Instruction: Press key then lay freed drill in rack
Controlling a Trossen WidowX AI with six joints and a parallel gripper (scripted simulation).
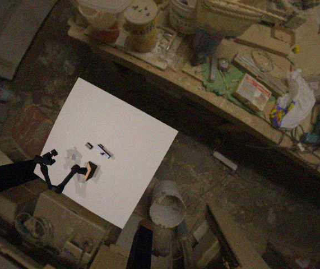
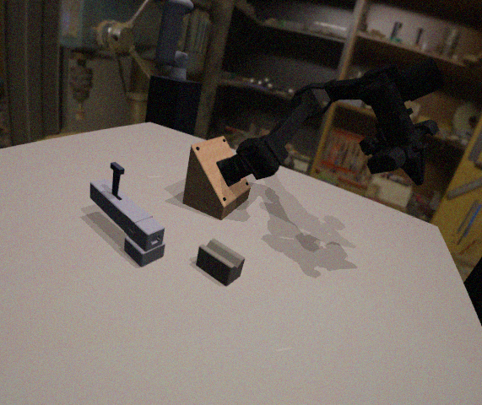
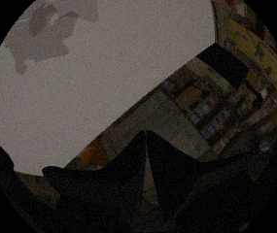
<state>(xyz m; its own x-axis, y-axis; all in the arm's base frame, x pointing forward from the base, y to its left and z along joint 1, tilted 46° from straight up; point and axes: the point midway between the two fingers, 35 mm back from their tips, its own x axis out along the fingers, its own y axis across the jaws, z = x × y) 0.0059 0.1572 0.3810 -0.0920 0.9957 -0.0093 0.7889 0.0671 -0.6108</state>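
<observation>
My gripper tip is 490 mm to the left of the dark key, 280 mm short of it and 110 mm above it. Also, from my gripper tip: grey housing: 460 mm to the right, 280 mm ahead, 160 mm below; then drill: 440 mm to the right, 290 mm ahead, 150 mm below.
</observation>
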